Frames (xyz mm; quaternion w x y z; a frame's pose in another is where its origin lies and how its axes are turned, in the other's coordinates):
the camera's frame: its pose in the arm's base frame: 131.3 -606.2 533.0 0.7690 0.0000 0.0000 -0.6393
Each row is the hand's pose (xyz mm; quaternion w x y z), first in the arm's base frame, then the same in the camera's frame.
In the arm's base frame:
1: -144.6 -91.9 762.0 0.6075 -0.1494 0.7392 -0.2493
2: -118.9 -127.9 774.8 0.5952 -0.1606 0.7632 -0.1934
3: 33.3 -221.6 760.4 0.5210 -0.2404 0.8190 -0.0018
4: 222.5 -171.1 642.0 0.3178 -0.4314 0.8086 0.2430
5: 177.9 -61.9 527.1 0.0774 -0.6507 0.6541 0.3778
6: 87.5 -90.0 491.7 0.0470 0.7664 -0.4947 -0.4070
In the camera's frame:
1: -556.0 -177.3 229.0 0.6265 -0.5875 0.4729 0.1967
2: -516.0 -158.6 241.8 0.5813 -0.6114 0.4842 0.2318
3: -396.0 -26.1 227.4 0.4018 -0.7084 0.4761 0.3317
4: -411.1 169.1 109.0 0.0890 -0.8487 0.3460 0.3900
5: -526.6 145.2 -5.9 0.1820 0.9185 -0.0870 -0.3400
6: -515.5 51.2 -41.3 0.2963 0.9056 0.1095 -0.2829

